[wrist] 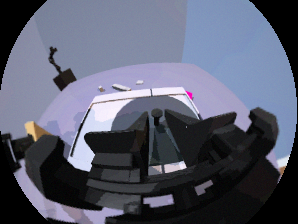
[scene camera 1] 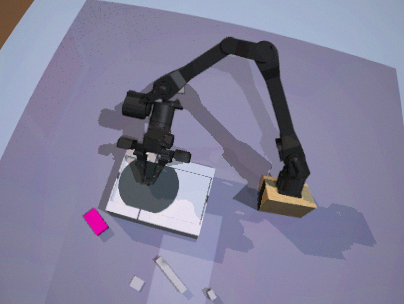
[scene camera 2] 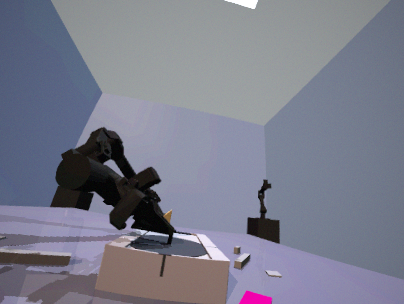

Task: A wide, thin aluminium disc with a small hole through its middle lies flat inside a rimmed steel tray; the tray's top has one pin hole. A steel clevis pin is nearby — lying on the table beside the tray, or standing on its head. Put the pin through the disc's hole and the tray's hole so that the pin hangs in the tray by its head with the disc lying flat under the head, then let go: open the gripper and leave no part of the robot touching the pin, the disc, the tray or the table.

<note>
In view: the gripper (scene camera 2: 173, 232), a dark aluminium disc (scene camera 1: 155, 198) and a rimmed tray (scene camera 1: 184, 216).
The dark aluminium disc shows as well in the wrist view (wrist: 163, 150). The gripper is seen too in the wrist view (wrist: 156, 113) and in scene camera 1 (scene camera 1: 147, 183). The rimmed tray is seen too in the wrist view (wrist: 99, 117).
</note>
